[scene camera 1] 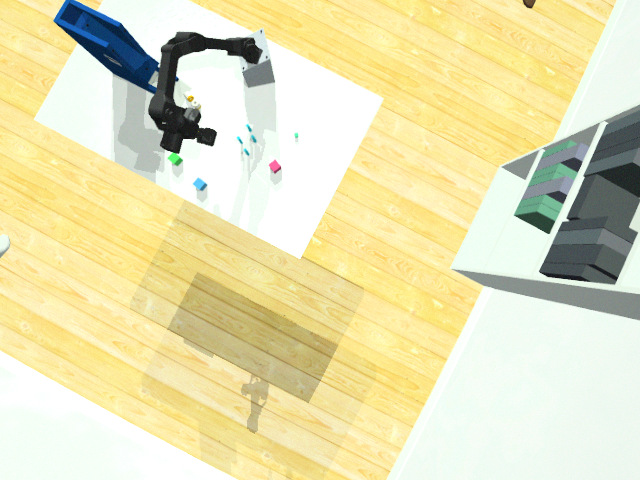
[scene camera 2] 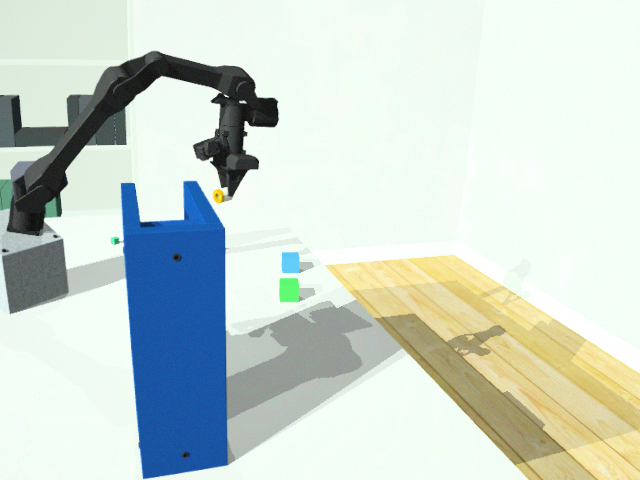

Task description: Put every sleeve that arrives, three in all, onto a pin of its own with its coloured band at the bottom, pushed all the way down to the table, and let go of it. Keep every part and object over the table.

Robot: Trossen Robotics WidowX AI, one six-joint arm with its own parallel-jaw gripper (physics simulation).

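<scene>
In scene camera 2 my gripper (scene camera 2: 229,190) points down, high above the table, shut on a pale sleeve with a yellow band (scene camera 2: 218,195). That sleeve lies level, band end facing the camera. In scene camera 1 the fingertips and held sleeve are hidden by the arm. There, two more pale sleeves with yellow bands, one (scene camera 1: 190,98) and another (scene camera 1: 196,104), lie near the chute's lower end. Several teal-topped pins (scene camera 1: 248,127) (scene camera 1: 253,138) (scene camera 1: 239,140) (scene camera 1: 246,151) stand mid-table with no sleeve visible on them; they do not show in scene camera 2.
A tall blue chute (scene camera 1: 121,51) (scene camera 2: 178,335) stands beside the arm. A green cube (scene camera 1: 175,158) (scene camera 2: 289,290), a blue cube (scene camera 1: 199,183) (scene camera 2: 290,262) and a pink cube (scene camera 1: 275,165) lie on the table (scene camera 1: 320,113). A small green piece (scene camera 1: 296,135) (scene camera 2: 114,240) is beyond the pins.
</scene>
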